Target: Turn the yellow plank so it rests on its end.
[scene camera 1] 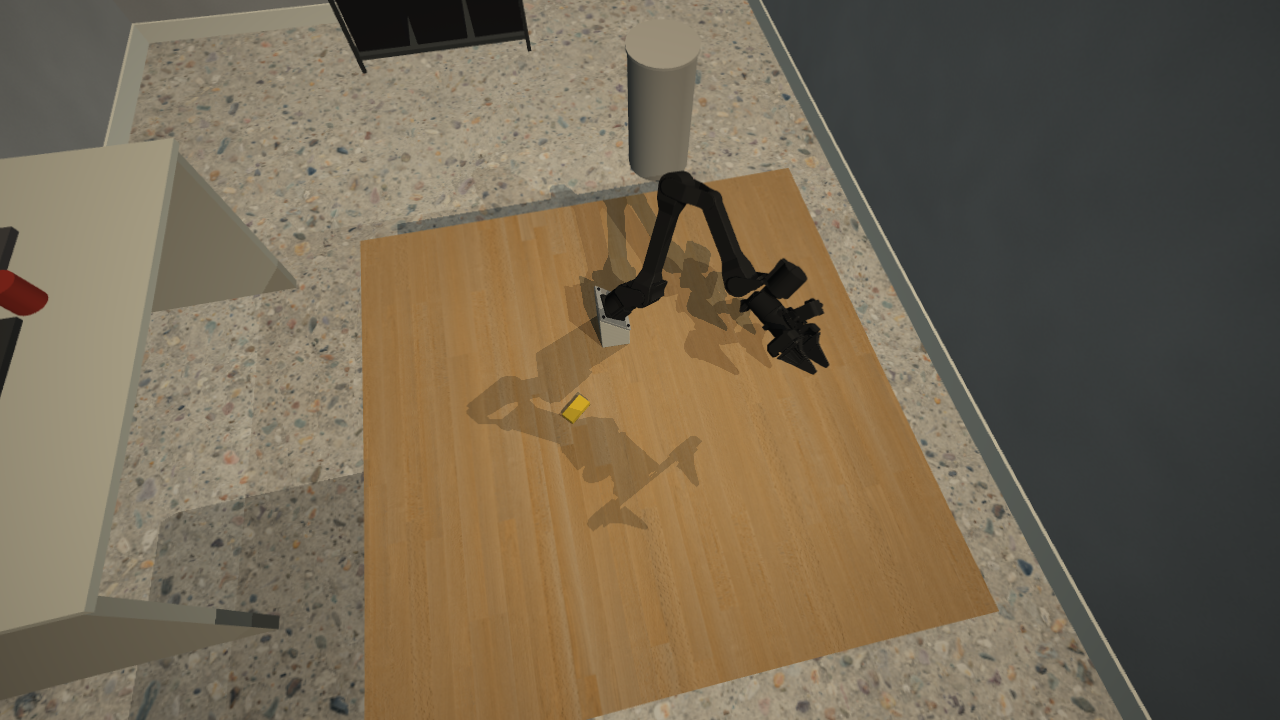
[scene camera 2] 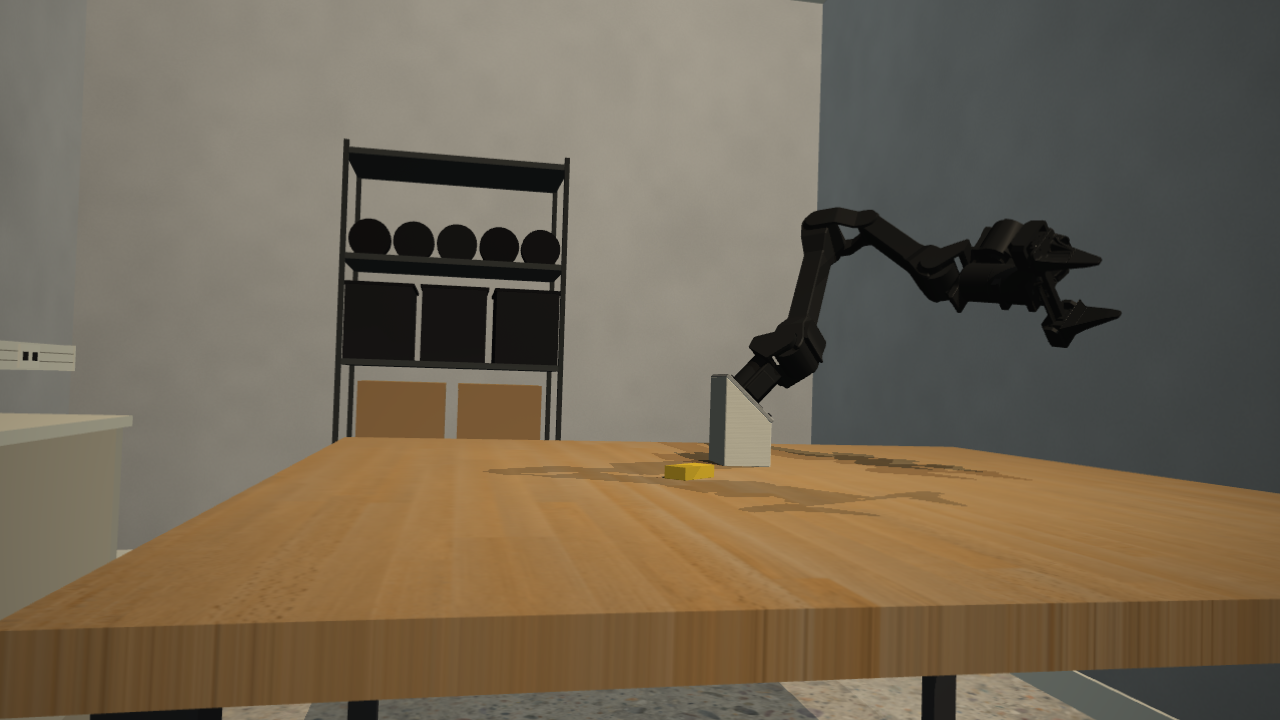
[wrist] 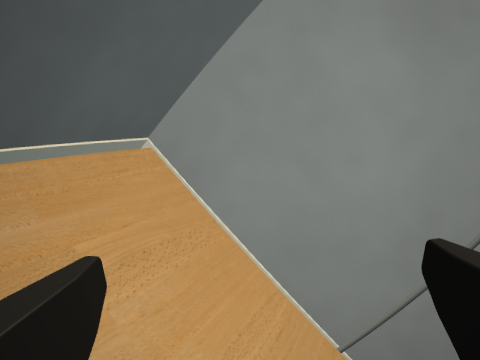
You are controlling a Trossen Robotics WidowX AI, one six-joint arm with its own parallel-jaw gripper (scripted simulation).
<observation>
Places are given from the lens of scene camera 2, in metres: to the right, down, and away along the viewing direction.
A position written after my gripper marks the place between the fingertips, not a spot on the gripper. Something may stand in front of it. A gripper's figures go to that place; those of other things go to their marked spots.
my gripper (scene camera 2: 1110, 288): 0.60, -0.09, 1.11
yellow plank (scene camera 2: 690, 471): 0.07, 0.14, 1.11
</observation>
